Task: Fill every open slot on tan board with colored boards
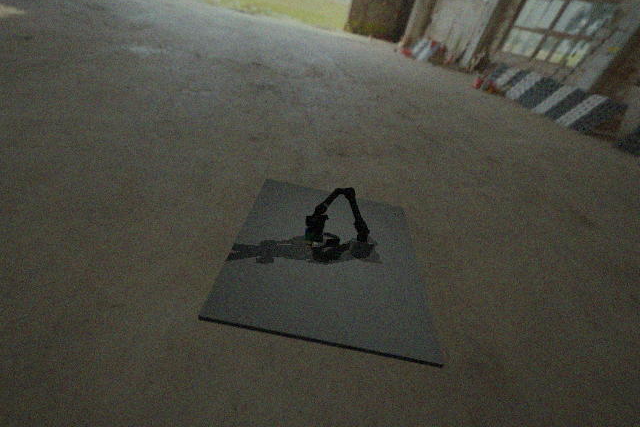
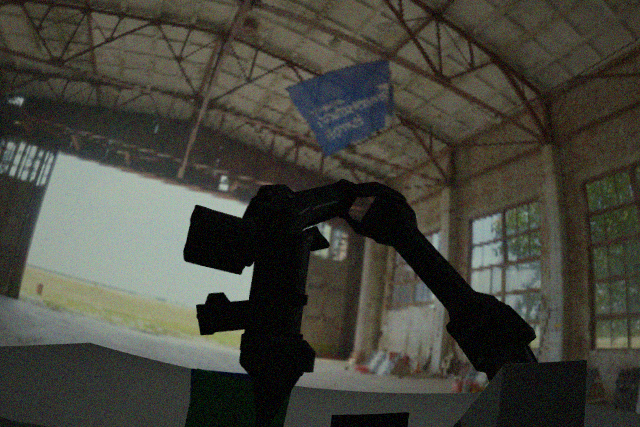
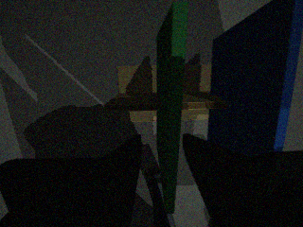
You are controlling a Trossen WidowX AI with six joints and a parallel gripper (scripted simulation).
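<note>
The green board lies 3 cm ahead of my gripper tip. The rest, counted from my gripper tip: tan board (3 cm below, 3 cm ahead, 2 cm to the right); dark flat piece (12 cm behind, 3 cm below, 1 cm to the right); blue board (5 cm to the right, 3 cm ahead).
</note>
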